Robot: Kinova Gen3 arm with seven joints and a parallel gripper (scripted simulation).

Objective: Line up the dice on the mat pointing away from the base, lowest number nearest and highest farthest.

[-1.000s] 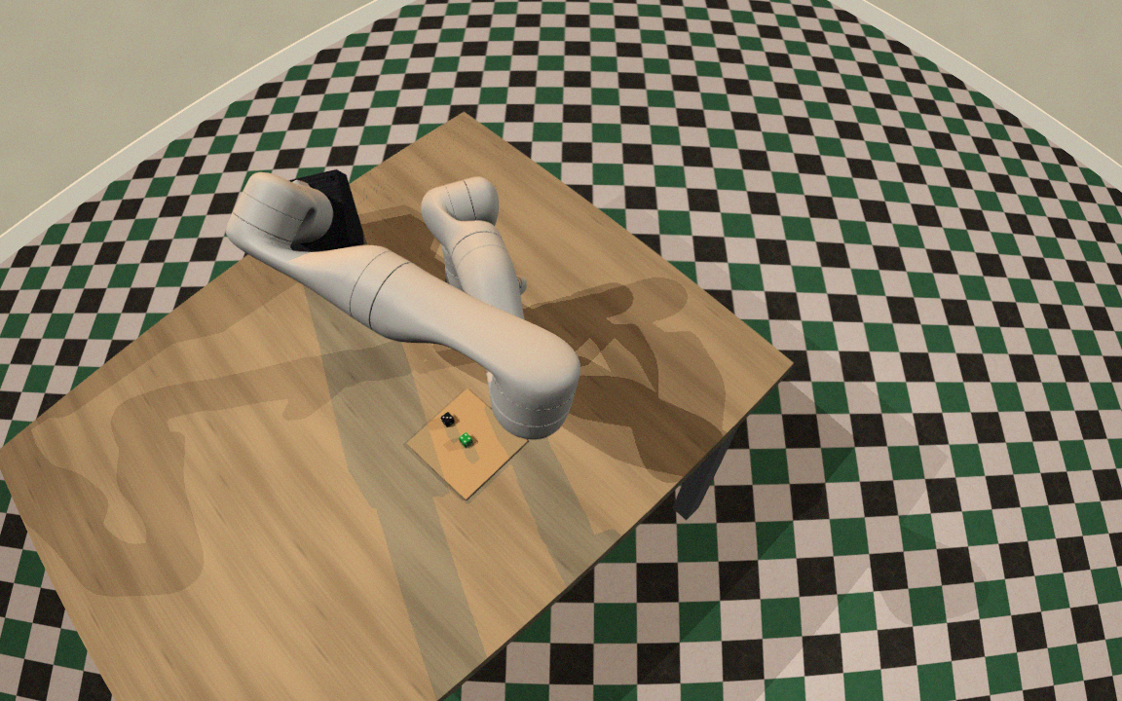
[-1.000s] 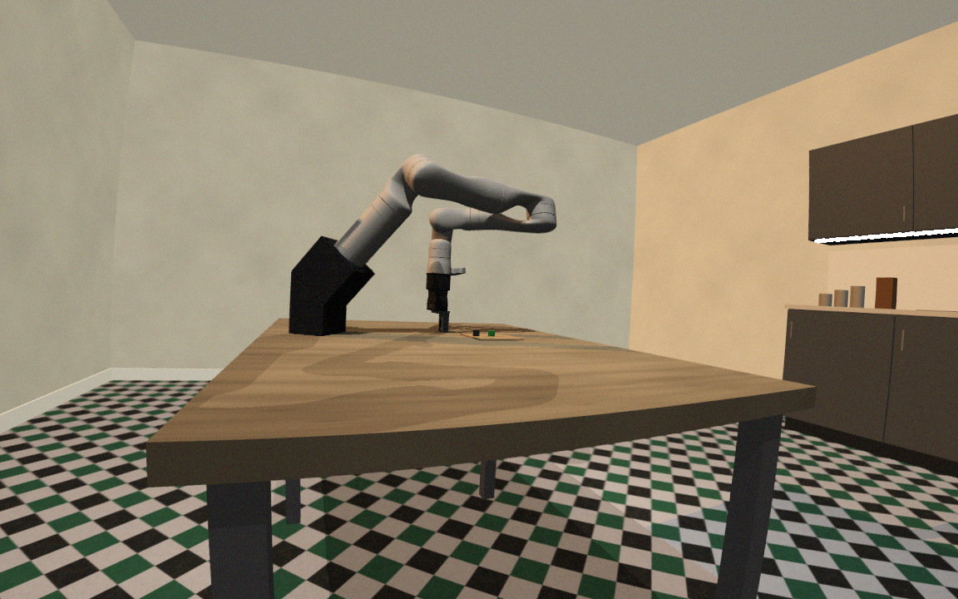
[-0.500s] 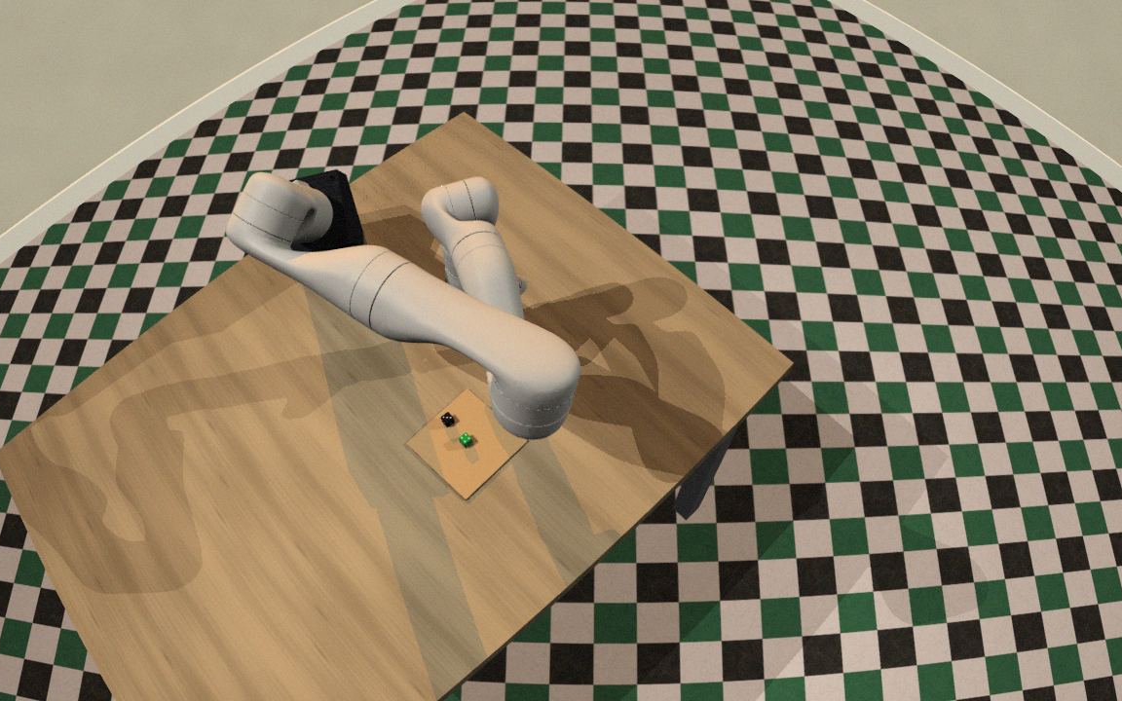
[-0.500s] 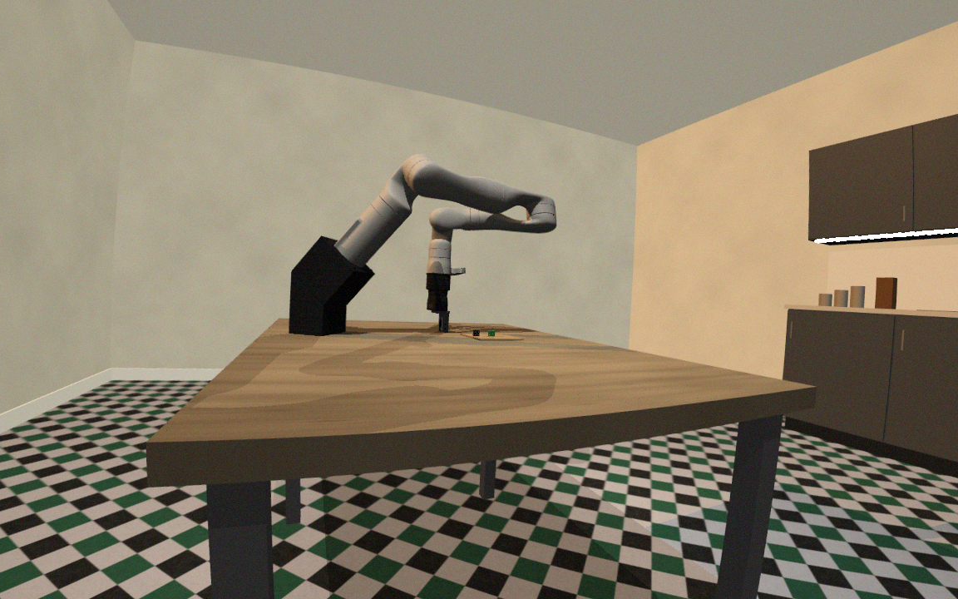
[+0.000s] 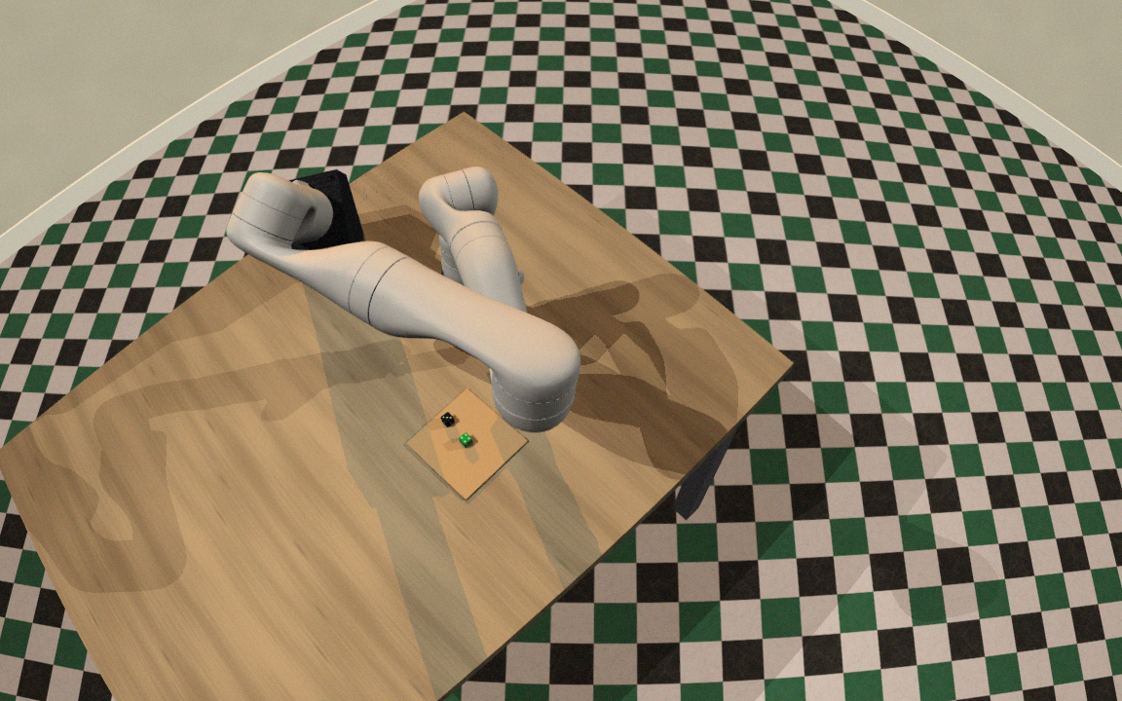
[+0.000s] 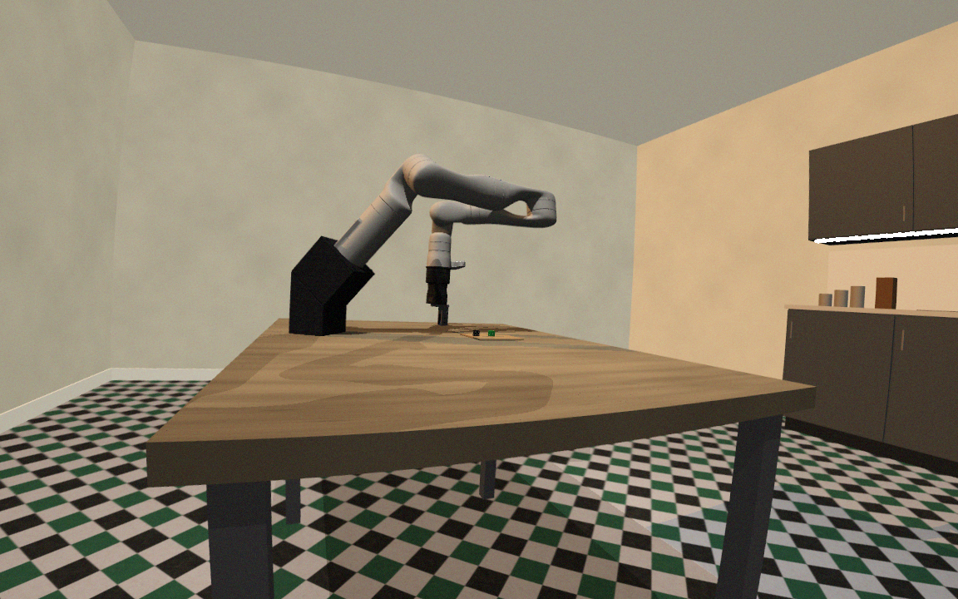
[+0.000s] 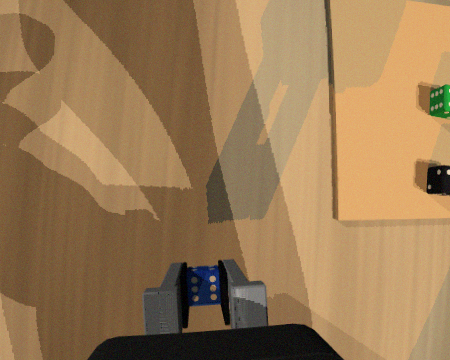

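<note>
The green die is 110 mm ahead of my hand, 140 mm to the right of it and 30 mm below it. The rest, counted from my hand: blue die (10 mm below); black die (60 mm ahead, 140 mm to the right, 30 mm below); orange mat (110 mm ahead, 140 mm to the right, 40 mm below).
</note>
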